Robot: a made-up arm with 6 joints.
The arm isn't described. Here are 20 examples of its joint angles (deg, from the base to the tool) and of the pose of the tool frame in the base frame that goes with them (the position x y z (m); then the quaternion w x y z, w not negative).
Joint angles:
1: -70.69 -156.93 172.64 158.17 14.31 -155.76
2: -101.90 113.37 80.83 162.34 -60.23 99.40
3: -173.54 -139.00 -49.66 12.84 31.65 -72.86
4: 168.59 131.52 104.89 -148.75 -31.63 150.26
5: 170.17 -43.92 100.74 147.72 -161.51 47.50
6: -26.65 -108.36 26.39 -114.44 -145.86 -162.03
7: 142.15 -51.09 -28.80 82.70 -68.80 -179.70
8: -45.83 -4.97 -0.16 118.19 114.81 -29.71
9: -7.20 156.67 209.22 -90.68 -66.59 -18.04
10: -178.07 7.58 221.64 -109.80 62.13 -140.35
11: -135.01 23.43 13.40 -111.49 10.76 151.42
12: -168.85 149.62 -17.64 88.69 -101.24 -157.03
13: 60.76 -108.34 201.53 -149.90 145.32 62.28
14: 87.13 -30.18 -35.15 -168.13 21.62 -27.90
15: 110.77 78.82 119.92 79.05 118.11 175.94
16: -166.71 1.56 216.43 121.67 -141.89 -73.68
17: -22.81 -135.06 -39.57 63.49 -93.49 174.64
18: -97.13 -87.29 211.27 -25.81 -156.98 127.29
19: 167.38 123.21 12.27 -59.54 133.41 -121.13
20: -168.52 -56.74 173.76 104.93 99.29 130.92
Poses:
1: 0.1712 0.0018 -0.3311 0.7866 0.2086 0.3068 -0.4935
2: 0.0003 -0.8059 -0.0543 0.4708 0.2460 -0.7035 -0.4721
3: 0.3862 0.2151 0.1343 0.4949 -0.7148 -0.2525 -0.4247
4: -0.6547 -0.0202 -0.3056 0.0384 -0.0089 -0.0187 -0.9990
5: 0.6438 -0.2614 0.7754 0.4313 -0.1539 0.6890 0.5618
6: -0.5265 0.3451 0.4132 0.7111 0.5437 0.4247 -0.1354
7: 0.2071 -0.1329 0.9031 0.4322 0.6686 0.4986 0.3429
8: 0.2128 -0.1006 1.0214 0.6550 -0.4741 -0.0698 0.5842
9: 0.5319 -0.0651 -0.1236 0.6685 0.4756 0.1514 0.5514
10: 0.2539 -0.0507 0.8187 0.6248 0.6107 0.3456 0.3424
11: -0.2918 -0.3822 0.5901 0.3174 0.0008 0.3735 -0.8717
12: -0.0489 -0.0056 -0.4438 0.3780 -0.4141 -0.6490 0.5142
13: -0.3391 -0.2964 -0.1736 0.5357 -0.3412 0.1834 -0.7503
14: -0.1711 0.0025 0.7090 0.0534 0.7466 0.6140 -0.2506
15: -0.2022 0.6267 0.7044 0.3325 0.2590 -0.3692 -0.8283
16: 0.1497 -0.0589 0.5620 0.1287 -0.1371 -0.9558 0.2262
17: -0.5683 0.1544 0.1442 0.0715 -0.7272 0.6805 -0.0546
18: -0.0942 0.5139 0.0202 0.6682 0.4295 -0.0931 0.6003
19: -0.2080 0.1373 -0.2431 0.1302 0.5136 0.5585 0.6382
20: 0.5232 0.0603 0.2639 0.4964 -0.6280 0.3379 -0.4951
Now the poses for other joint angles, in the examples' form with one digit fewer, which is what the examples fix.
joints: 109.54 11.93 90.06 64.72 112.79 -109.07
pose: 0.063 0.045 1.144 0.422 -0.084 0.502 -0.750
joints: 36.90 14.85 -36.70 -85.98 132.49 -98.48
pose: 0.156 0.101 0.497 0.389 0.646 -0.655 0.040
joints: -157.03 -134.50 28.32 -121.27 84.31 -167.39
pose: 0.617 0.163 0.107 0.318 0.454 0.292 0.779
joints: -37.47 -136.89 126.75 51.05 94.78 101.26
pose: -0.292 0.086 -0.432 0.663 -0.739 -0.091 0.073
